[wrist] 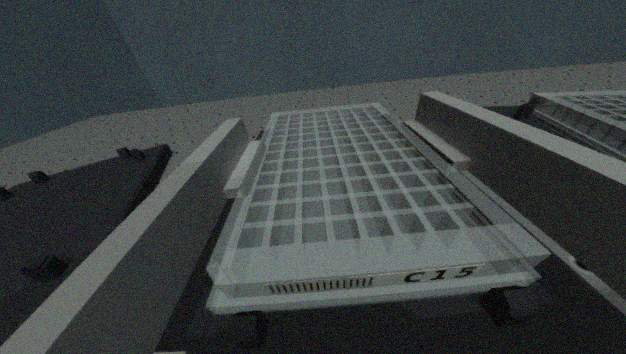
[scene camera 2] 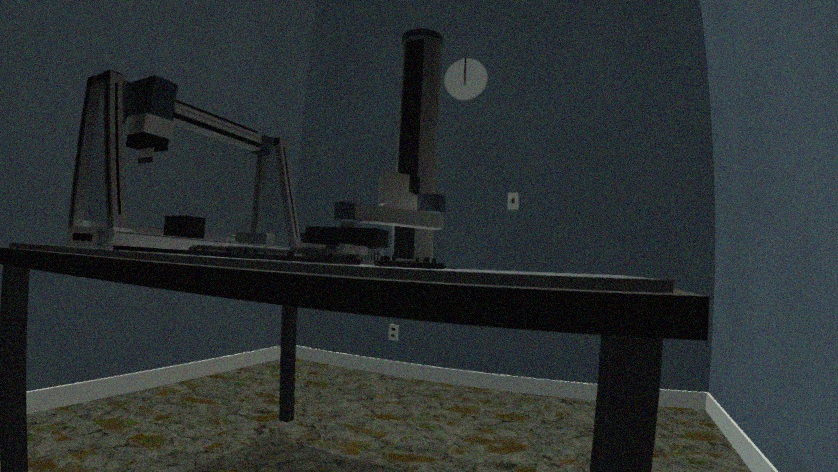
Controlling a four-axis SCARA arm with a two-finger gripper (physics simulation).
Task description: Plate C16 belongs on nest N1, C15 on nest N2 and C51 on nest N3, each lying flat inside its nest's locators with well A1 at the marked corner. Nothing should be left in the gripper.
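Places are measured from the arm's base along level axes (x ahead, y left, z up), in centimetres.
Where they show: gripper, fingertip midpoint: [wrist: 330,122] [scene camera 2: 316,247].
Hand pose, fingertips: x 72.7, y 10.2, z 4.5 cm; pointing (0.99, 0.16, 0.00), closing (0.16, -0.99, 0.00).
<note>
Each offset is from my fingertips to the centre of the thing. "pt": to the spot under its first point. Level surfaces: height alone.
Plate C15 @[dx -2.2, dy -0.4, dz -1.1 cm] [wrist: 345,200] is a clear gridded well plate, its label edge facing the wrist camera. My gripper [wrist: 330,122] [scene camera 2: 322,250] is shut on plate C15, with one finger pad along each long side. In the scene view the gripper is low over the table and small and dark. Under the near edge of the plate is a dark nest with locators @[dx -2.2, dy -0.4, dz -2.1 cm] [wrist: 495,305]; whether the plate touches it I cannot tell. At the right another clear plate @[pt dx +1.9, dy -15.4, dz -0.7 cm] [wrist: 600,105] partly shows, its label hidden. At the left is a dark nest @[dx -6.5, dy +17.4, dz -2.1 cm] [wrist: 85,215] with locators and no plate on its visible part. Nest numbers and A1 marks are not readable.
A gantry frame [scene camera 2: 98,158] stands on the left of the table [scene camera 2: 527,304], with a dark box @[pt dx -16.2, dy -63.1, dz +5.3 cm] [scene camera 2: 184,226] near it. The arm's column [scene camera 2: 419,111] rises behind the low dark fixtures. A perforated table top @[dz -3.2 cm] [wrist: 210,112] shows beyond the plate.
</note>
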